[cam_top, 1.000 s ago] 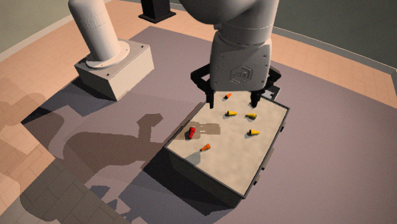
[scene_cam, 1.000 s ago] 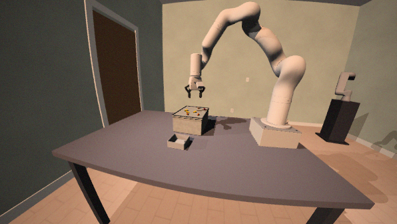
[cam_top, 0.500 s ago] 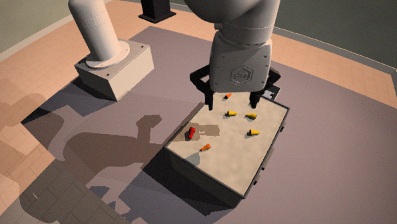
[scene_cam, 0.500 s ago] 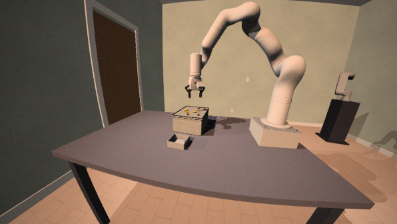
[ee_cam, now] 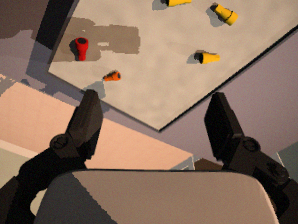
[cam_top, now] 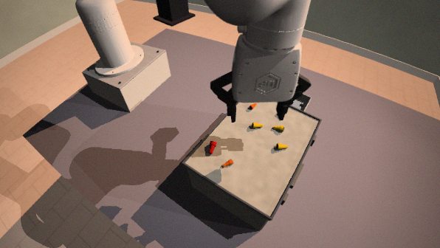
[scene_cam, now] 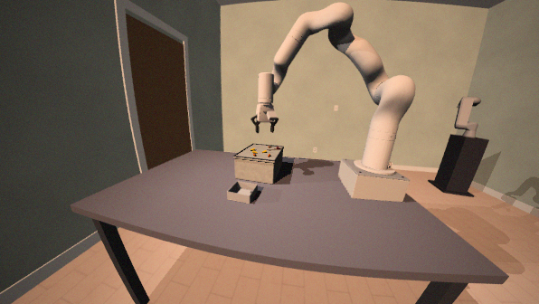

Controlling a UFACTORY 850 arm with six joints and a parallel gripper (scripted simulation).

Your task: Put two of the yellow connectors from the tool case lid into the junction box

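My hand is 15 cm above the tool case, 3 cm to the right of it and 1 cm short of it. The rest, counted from my hand: red connector (11 cm below, 6 cm to the right, 6 cm behind).
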